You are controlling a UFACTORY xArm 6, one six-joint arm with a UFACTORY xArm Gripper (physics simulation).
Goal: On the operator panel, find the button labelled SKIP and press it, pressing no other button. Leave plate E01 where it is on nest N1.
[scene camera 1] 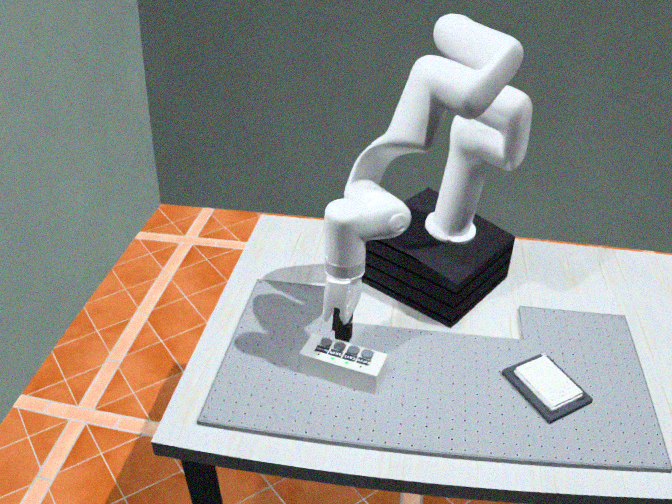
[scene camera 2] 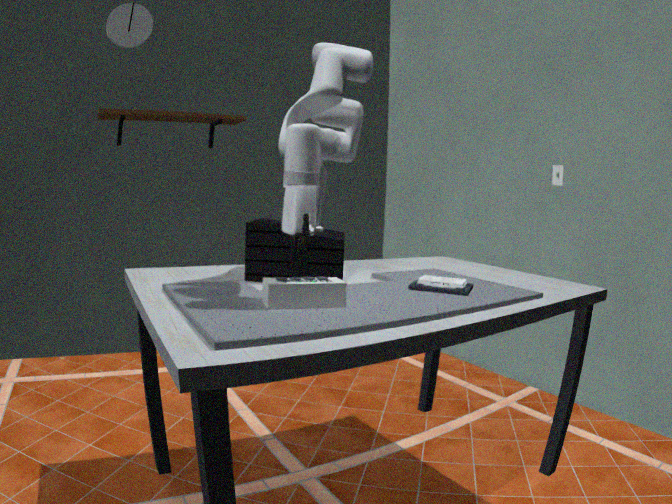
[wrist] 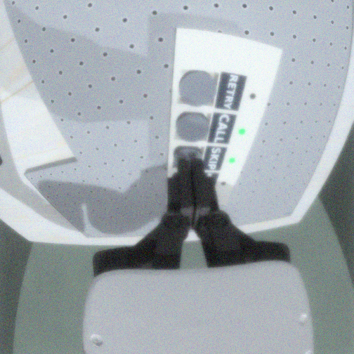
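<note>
The white operator panel [scene camera 1: 339,378] [scene camera 2: 306,294] [wrist: 260,65] has a row of grey round buttons. In the wrist view the labels RETRY, CALL and SKIP [wrist: 216,158] are readable. My gripper [scene camera 1: 343,337] [wrist: 187,172] is shut and empty, pointing down. Its tips are at the SKIP button [wrist: 187,150] and cover part of it; whether they touch it I cannot tell. Green lights show beside CALL and SKIP. The fingers hide the remaining button in the wrist view. White plate E01 [scene camera 1: 548,381] [scene camera 2: 442,281] lies on dark nest N1 [scene camera 1: 550,416] [scene camera 2: 439,289].
The CALL button [wrist: 192,126] is right beside the fingertips, with the RETRY button [wrist: 197,87] beyond it. The panel stands on a grey perforated board [scene camera 1: 434,423] [scene camera 2: 244,325] on the table. The black arm base [scene camera 1: 450,292] [scene camera 2: 271,260] stands behind the panel.
</note>
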